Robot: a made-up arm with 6 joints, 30 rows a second.
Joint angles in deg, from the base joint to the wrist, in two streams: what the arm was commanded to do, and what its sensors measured. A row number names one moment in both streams.
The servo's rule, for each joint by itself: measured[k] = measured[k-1] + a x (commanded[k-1-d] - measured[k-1]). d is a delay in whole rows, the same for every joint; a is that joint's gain. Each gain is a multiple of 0.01, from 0.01 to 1. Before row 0 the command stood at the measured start. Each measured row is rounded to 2 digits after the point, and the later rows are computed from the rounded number. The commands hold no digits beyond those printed.
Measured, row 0: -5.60, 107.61, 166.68, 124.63, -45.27, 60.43
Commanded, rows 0 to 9: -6.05, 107.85, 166.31, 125.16, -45.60, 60.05; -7.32, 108.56, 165.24, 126.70, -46.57, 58.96; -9.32, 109.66, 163.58, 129.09, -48.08, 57.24; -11.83, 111.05, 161.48, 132.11, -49.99, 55.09; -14.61, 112.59, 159.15, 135.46, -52.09, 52.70; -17.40, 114.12, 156.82, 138.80, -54.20, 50.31; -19.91, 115.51, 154.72, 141.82, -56.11, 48.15; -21.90, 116.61, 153.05, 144.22, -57.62, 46.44; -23.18, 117.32, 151.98, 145.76, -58.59, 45.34; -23.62, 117.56, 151.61, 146.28, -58.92, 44.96
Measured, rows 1 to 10: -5.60, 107.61, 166.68, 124.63, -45.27, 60.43; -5.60, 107.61, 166.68, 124.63, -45.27, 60.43; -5.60, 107.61, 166.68, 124.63, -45.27, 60.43; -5.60, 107.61, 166.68, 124.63, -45.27, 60.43; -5.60, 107.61, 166.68, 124.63, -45.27, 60.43; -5.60, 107.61, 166.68, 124.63, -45.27, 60.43; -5.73, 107.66, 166.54, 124.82, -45.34, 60.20; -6.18, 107.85, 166.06, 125.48, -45.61, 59.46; -7.06, 108.23, 165.14, 126.74, -46.15, 58.13; -8.40, 108.82, 163.79, 128.62, -46.99, 56.31
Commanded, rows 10 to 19: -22.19, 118.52, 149.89, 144.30, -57.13, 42.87; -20.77, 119.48, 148.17, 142.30, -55.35, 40.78; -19.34, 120.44, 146.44, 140.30, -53.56, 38.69; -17.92, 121.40, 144.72, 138.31, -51.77, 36.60; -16.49, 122.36, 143.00, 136.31, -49.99, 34.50; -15.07, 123.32, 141.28, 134.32, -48.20, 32.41; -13.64, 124.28, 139.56, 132.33, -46.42, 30.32; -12.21, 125.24, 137.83, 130.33, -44.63, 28.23; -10.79, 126.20, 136.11, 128.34, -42.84, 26.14; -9.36, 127.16, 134.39, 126.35, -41.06, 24.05
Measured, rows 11 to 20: -10.14, 109.61, 162.07, 131.01, -48.11, 54.14; -12.17, 110.56, 160.13, 133.74, -49.45, 51.84; -14.34, 111.60, 158.13, 136.57, -50.92, 49.63; -16.46, 112.65, 156.25, 139.25, -52.39, 47.72; -18.34, 113.63, 154.67, 141.53, -53.75, 46.29; -19.82, 114.46, 153.54, 143.19, -54.89, 45.49; -20.48, 115.31, 152.19, 143.58, -55.38, 43.92; -20.56, 116.19, 150.70, 143.13, -55.37, 42.04; -20.22, 117.08, 149.12, 142.14, -54.97, 40.03; -19.58, 117.99, 147.49, 140.80, -54.27, 37.97
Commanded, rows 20 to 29: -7.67, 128.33, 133.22, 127.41, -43.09, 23.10; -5.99, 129.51, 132.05, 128.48, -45.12, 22.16; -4.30, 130.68, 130.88, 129.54, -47.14, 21.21; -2.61, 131.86, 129.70, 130.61, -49.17, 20.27; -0.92, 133.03, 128.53, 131.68, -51.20, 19.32; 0.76, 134.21, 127.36, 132.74, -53.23, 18.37; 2.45, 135.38, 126.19, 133.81, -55.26, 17.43; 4.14, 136.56, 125.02, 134.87, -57.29, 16.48; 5.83, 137.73, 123.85, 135.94, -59.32, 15.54; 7.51, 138.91, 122.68, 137.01, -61.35, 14.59
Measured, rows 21 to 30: -18.71, 118.91, 145.83, 139.23, -53.33, 35.89; -17.69, 119.84, 144.15, 137.51, -52.20, 33.80; -16.56, 120.77, 142.45, 135.70, -50.93, 31.71; -15.34, 121.71, 140.74, 133.82, -49.54, 29.62; -14.07, 122.65, 139.03, 131.90, -48.07, 27.53; -12.75, 123.60, 137.31, 129.96, -46.53, 25.44; -11.33, 124.59, 135.80, 129.07, -45.77, 24.04; -9.83, 125.62, 134.41, 128.86, -45.63, 22.91; -8.28, 126.68, 133.10, 129.10, -45.96, 21.89; -6.69, 127.77, 131.84, 129.63, -46.67, 20.92
